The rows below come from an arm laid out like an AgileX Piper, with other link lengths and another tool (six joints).
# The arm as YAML. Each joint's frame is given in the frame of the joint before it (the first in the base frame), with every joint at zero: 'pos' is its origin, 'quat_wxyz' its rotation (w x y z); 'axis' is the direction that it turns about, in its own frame. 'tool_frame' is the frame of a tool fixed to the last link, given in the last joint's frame.
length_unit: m
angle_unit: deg
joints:
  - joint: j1
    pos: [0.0, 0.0, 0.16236]
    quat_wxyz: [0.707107, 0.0, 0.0, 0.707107]
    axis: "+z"
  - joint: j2
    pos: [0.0, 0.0, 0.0]
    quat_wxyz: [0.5, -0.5, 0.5, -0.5]
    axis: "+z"
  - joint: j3
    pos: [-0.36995, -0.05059, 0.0]
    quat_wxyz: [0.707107, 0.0, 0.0, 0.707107]
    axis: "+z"
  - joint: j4
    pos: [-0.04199, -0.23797, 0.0]
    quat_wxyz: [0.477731, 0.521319, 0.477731, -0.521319]
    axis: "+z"
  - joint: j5
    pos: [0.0, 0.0, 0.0]
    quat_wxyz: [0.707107, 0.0, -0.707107, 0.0]
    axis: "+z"
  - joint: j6
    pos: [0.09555, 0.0, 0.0]
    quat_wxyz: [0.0, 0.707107, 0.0, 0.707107]
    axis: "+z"
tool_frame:
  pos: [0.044, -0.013, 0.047]
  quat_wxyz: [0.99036, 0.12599, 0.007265, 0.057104]
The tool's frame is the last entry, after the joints.
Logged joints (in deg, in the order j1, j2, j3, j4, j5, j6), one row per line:
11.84, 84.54, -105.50, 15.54, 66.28, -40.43
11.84, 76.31, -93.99, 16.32, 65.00, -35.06
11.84, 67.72, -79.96, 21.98, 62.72, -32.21
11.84, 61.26, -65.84, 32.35, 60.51, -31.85
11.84, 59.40, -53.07, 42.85, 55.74, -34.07
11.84, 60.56, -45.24, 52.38, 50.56, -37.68
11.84, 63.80, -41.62, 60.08, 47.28, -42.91
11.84, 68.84, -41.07, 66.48, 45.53, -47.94
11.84, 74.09, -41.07, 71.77, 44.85, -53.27
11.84, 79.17, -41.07, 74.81, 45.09, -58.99
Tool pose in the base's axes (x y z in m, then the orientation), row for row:
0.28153, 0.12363, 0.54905, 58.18, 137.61, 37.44
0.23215, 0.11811, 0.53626, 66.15, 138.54, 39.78
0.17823, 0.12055, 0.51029, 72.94, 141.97, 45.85
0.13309, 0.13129, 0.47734, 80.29, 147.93, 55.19
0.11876, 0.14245, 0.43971, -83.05, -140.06, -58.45
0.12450, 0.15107, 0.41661, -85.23, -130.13, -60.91
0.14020, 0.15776, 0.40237, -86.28, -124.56, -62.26
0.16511, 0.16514, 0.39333, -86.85, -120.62, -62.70
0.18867, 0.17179, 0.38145, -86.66, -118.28, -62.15
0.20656, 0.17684, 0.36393, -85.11, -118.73, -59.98
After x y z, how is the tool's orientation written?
As a rotation vector, in degrees.
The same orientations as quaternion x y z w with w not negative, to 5 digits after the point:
0.36807, 0.87058, 0.23686, 0.22475
0.40985, 0.85836, 0.24647, 0.18573
0.43598, 0.84859, 0.27406, 0.12130
0.45314, 0.83488, 0.31148, 0.02503
-0.47915, -0.80807, -0.33722, 0.06101
-0.50693, -0.77399, -0.36228, 0.11271
-0.52144, -0.75279, -0.37628, 0.14076
-0.53124, -0.73780, -0.38352, 0.16231
-0.53526, -0.73056, -0.38387, 0.18003
-0.52897, -0.73793, -0.37279, 0.19151

